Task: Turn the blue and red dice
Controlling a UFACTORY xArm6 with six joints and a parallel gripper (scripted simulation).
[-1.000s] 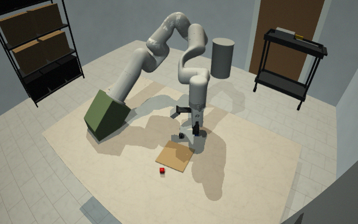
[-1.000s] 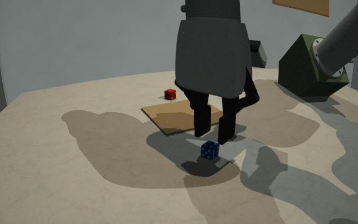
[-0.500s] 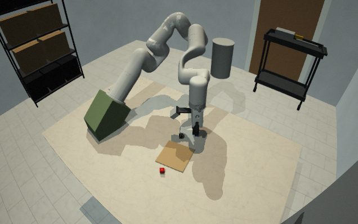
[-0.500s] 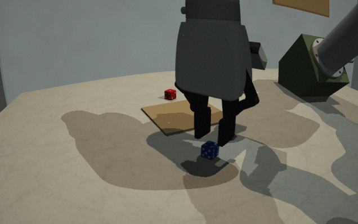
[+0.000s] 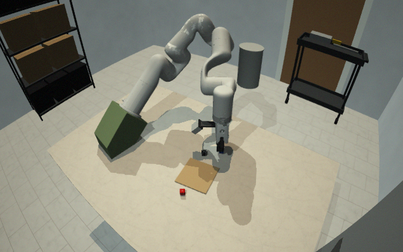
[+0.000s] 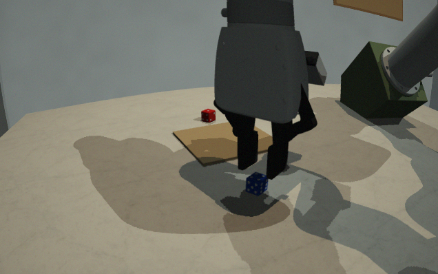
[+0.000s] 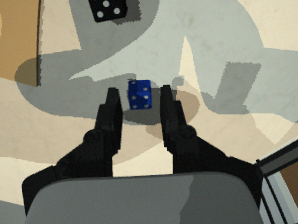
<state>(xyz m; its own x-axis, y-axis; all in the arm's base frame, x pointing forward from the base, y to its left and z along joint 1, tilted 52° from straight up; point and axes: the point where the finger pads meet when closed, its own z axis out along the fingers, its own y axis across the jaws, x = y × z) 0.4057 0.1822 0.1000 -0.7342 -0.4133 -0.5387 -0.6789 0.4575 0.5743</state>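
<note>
Right now my hand is 4 cm above the blue die and 1 cm short of it. Also, from my hand: tan mat: 16 cm to the right, 4 cm below, 2 cm ahead; red die: 27 cm to the right, 4 cm below, 4 cm ahead; black die: 6 cm to the right, 4 cm below, 4 cm behind.
</note>
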